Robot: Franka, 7 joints.
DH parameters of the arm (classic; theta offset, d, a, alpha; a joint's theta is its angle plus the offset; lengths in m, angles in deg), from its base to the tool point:
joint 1: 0 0.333 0 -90
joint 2: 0 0 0 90
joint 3: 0 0.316 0.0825 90
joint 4: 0 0 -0.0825 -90
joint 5: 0 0.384 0 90
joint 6: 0 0 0.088 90
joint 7: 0 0.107 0 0
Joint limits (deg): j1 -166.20..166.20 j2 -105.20..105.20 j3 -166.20..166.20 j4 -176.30..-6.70 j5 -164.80..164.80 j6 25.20..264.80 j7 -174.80..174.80
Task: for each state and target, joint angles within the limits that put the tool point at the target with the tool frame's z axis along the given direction. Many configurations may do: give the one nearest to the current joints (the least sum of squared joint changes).
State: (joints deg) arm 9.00 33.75 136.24 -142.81 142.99 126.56 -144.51
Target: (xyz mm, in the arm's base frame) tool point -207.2 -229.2 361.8 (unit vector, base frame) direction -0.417 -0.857 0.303
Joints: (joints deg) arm 54.91 42.50 166.20 -176.21 155.88 117.82 -144.51
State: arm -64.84 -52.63 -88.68 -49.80 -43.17 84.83 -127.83
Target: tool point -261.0 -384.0 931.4 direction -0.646 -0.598 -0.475
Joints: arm -41.68 -23.53 -51.59 -70.41 -53.74 110.83 -127.83
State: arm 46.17 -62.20 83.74 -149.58 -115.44 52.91 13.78
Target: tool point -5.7 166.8 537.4 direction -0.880 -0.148 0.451
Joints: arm 5.60 -86.75 64.74 -176.18 -114.37 25.20 13.78
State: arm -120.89 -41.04 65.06 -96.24 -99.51 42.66 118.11
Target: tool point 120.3 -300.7 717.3 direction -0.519 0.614 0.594
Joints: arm -128.61 -40.71 53.86 -126.60 -103.04 44.50 118.11
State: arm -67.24 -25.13 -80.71 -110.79 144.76 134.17 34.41
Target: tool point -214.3 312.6 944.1 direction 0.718 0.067 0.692
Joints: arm -108.61 -66.00 -42.87 -90.52 123.37 85.57 34.41
